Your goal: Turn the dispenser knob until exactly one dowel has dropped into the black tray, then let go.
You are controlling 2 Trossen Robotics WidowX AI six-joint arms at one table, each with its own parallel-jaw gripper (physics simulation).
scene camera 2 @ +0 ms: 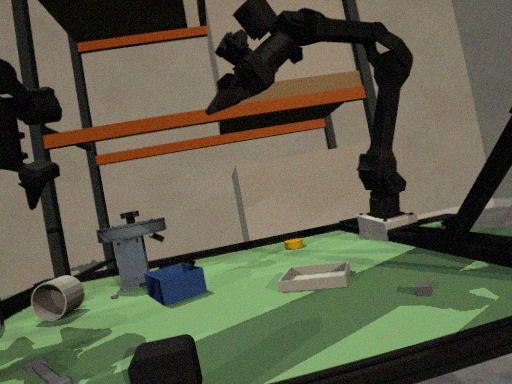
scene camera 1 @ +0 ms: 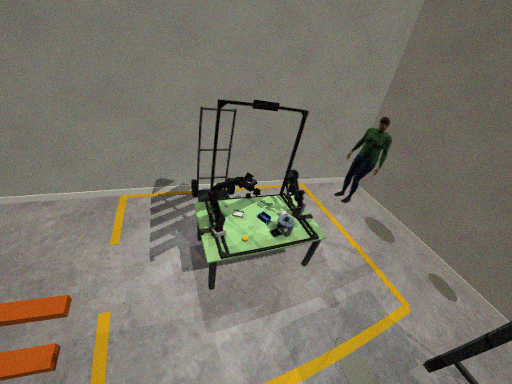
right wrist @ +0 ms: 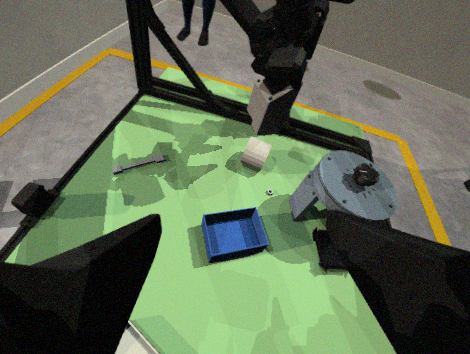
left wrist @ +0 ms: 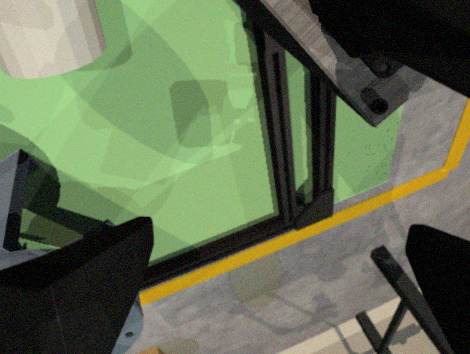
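Where they show: left gripper, fingertip midpoint: (scene camera 2: 13,204) (scene camera 1: 296,201) (right wrist: 302,73) (left wrist: 279,234); right gripper, fingertip midpoint: (scene camera 2: 212,110) (right wrist: 245,220); left arm's base, origin of the base link: (scene camera 1: 300,205) (right wrist: 277,81); right arm's base, origin of the base link: (scene camera 2: 385,214) (scene camera 1: 218,229).
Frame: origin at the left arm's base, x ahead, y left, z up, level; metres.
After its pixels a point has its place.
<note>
The grey-blue dispenser (scene camera 1: 285,223) @[x 0.378, y 0.034, z 0.000 m] (scene camera 2: 131,265) stands near the table edge, its round disc tilted. Its black knob (scene camera 2: 129,217) @[x 0.328, y -0.002, z 0.015 m] (right wrist: 366,175) @[x 0.340, y 0.009, z 0.028 m] sits on the disc. The black tray (scene camera 1: 275,232) @[x 0.406, y -0.019, z -0.143 m] (right wrist: 329,254) @[x 0.423, y -0.015, z -0.143 m] lies at its foot, partly hidden by a finger in the right wrist view; its inside cannot be made out. No dowel can be made out. My right gripper (right wrist: 245,220) @[x 0.429, y -0.304, z 0.181 m] is open and empty, raised above the table, away from the knob. My left gripper (left wrist: 279,234) @[x 0.103, y -0.023, z 0.082 m] is open and empty, above the table's side; part of the dispenser (left wrist: 131,327) @[x 0.293, y 0.076, z 0.000 m] shows behind its finger.
A blue bin (scene camera 2: 176,285) @[x 0.316, y -0.267, z -0.118 m] (right wrist: 235,235) @[x 0.330, y -0.203, z -0.143 m] stands beside the dispenser. A beige cup (scene camera 2: 57,298) @[x 0.147, y -0.064, z -0.117 m] (right wrist: 256,153) @[x 0.168, y -0.107, z -0.085 m] lies on its side, with a small nut (right wrist: 270,192) @[x 0.252, y -0.087, z -0.139 m] nearby. A beige tray (scene camera 2: 314,285) @[x 0.454, y -0.460, z -0.139 m], yellow disc (scene camera 2: 293,244) @[x 0.677, y -0.181, z -0.133 m], grey cube (scene camera 2: 423,289) @[x 0.485, y -0.610, z -0.138 m] and grey bar (right wrist: 140,164) @[x 0.115, y -0.368, z -0.142 m] lie around.
</note>
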